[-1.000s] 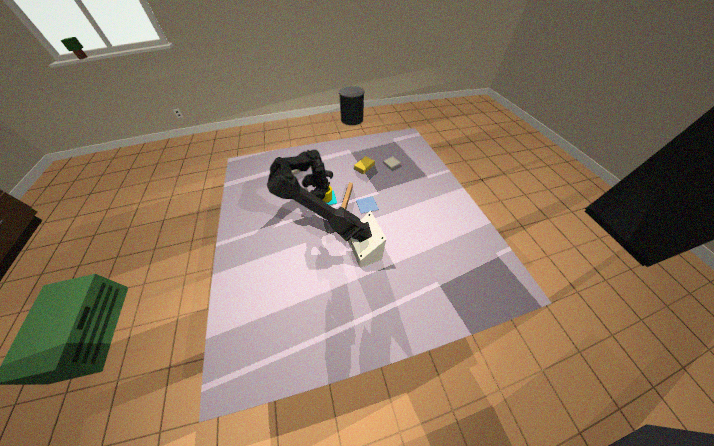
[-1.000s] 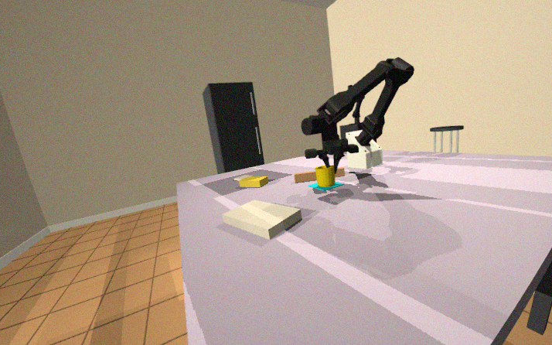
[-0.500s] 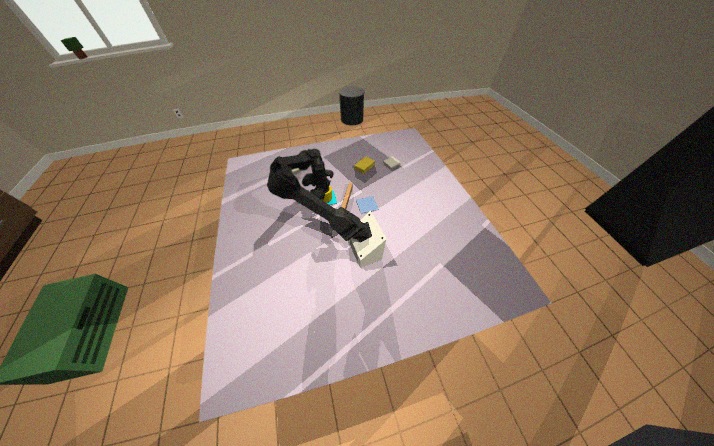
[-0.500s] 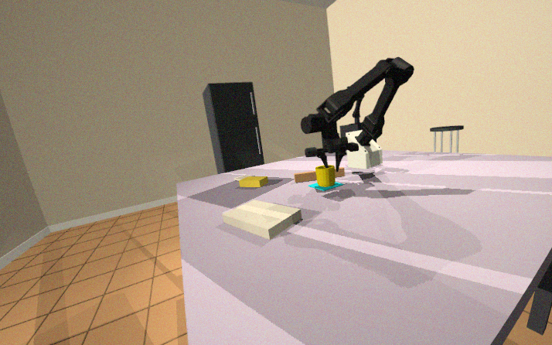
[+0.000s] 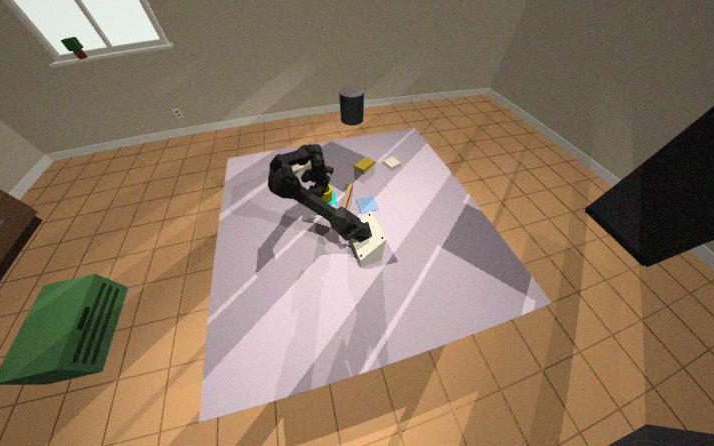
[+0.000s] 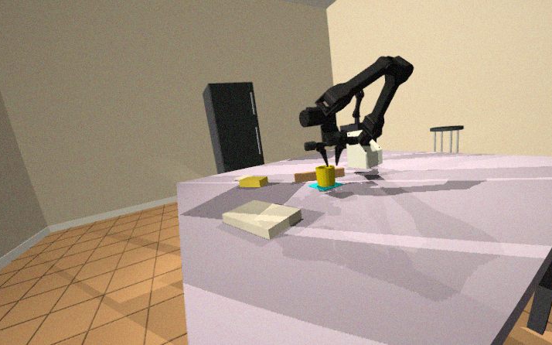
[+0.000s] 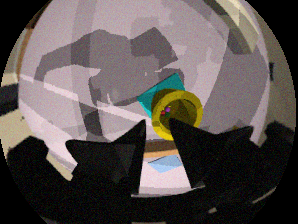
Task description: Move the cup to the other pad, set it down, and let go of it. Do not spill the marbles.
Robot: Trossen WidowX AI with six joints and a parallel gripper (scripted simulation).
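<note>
Now: the yellow cup 30 mm below my gripper tip, 20 mm ahead of it and 10 mm to the right of it. Also, from my gripper tip: teal pad (80 mm below, 30 mm ahead, 10 mm to the right); then wooden bar (110 mm to the right, 60 mm below, 20 mm behind); then light blue pad (210 mm to the right, 80 mm below, 60 mm behind).
</note>
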